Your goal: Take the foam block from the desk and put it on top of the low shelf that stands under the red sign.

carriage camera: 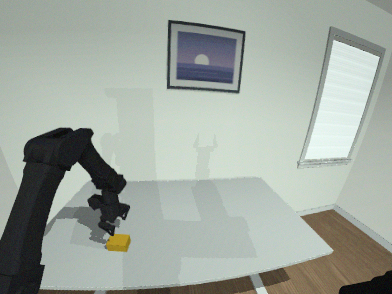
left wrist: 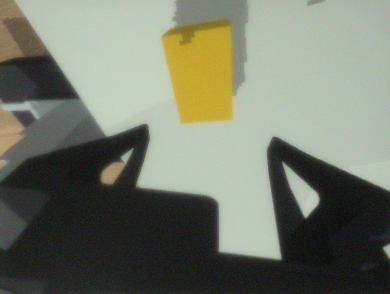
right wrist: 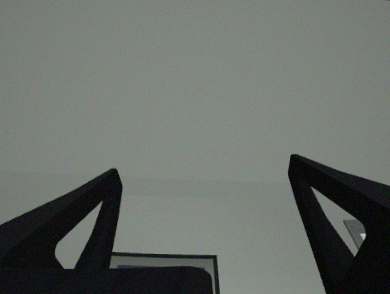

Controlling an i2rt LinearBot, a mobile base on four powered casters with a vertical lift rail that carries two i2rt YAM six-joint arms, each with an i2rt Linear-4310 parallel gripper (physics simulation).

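Frame: origin at the left arm's base, x ahead, y left, z up, level; centimetres.
Seen in the pictures: left gripper, between the fingertips: (carriage camera: 118,227) (left wrist: 208,137); right gripper, between the fingertips: (right wrist: 203,171).
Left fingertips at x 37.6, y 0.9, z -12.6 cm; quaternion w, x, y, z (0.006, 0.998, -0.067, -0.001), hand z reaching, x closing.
A point is followed by its place in that frame.
The yellow foam block (carriage camera: 118,243) {x 34.7, y 0.9, z -19.9 cm} (left wrist: 202,77) {x 36.8, y 2.7, z -19.9 cm} lies flat on the white desk (carriage camera: 200,265) {x 30.4, y -36.6, z -24.4 cm} (left wrist: 320,90) {x 50.5, y -1.1, z -24.4 cm}, toward its front left. My left gripper (carriage camera: 118,222) {x 37.6, y 0.9, z -12.6 cm} (left wrist: 208,137) {x 37.6, y 0.9, z -12.6 cm} is open and empty. It hangs just above and behind the block in the carriage view; in the left wrist view the block lies beyond the fingertips, lengthwise between their lines. My right gripper (right wrist: 203,171) {x 2.5, y -64.4, z 43.7 cm} is open and empty, raised, facing the plain wall. The low shelf and the red sign do not show in these views.
A framed sunset picture (carriage camera: 206,56) {x 104.5, y -36.6, z 71.5 cm} (right wrist: 216,272) {x 109.1, y -63.2, z 83.7 cm} hangs on the wall behind the desk. A window (carriage camera: 342,100) {x 131.1, y -182.3, z 54.1 cm} is on the right. Wooden floor (carriage camera: 335,230) {x 103.1, y -212.3, z -96.3 cm} shows right of the desk. A dark part of the robot (carriage camera: 370,286) {x 2.4, y -61.2, z 17.1 cm} is at the bottom right.
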